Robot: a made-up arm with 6 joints. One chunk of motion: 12 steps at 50 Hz.
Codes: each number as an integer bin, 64 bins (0 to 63) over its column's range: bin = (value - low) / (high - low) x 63, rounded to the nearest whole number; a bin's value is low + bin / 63 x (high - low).
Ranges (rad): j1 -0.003..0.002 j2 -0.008..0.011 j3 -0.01..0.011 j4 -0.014..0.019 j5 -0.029..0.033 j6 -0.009..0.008
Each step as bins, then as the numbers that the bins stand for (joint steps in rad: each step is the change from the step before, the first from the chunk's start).
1 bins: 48 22 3 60 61 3
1 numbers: 0.00081 -0.00137 -0.00900 0.01743 0.03103 -0.00819
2 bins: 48 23 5 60 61 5
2 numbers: 0.00081 -0.00106 -0.00833 0.01743 0.03103 -0.00765
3 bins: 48 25 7 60 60 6
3 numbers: 0.00081 -0.00046 -0.00767 0.01743 0.03005 -0.00738
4 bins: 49 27 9 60 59 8
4 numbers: 0.00089 0.00014 -0.00700 0.01743 0.02906 -0.00684
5 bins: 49 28 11 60 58 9
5 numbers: 0.00089 0.00044 -0.00633 0.01743 0.02808 -0.00657
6 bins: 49 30 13 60 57 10
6 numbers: 0.00089 0.00105 -0.00567 0.01743 0.02710 -0.00630
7 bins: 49 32 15 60 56 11
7 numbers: 0.00089 0.00165 -0.00500 0.01743 0.02611 -0.00603
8 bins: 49 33 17 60 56 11
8 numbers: 0.00089 0.00195 -0.00433 0.01743 0.02611 -0.00603
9 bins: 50 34 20 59 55 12
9 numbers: 0.00097 0.00225 -0.00333 0.01690 0.02513 -0.00576
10 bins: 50 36 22 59 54 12
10 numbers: 0.00097 0.00286 -0.00267 0.01690 0.02414 -0.00576
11 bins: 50 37 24 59 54 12
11 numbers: 0.00097 0.00316 -0.00200 0.01690 0.02414 -0.00576
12 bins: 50 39 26 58 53 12
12 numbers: 0.00097 0.00376 -0.00133 0.01638 0.02316 -0.00576
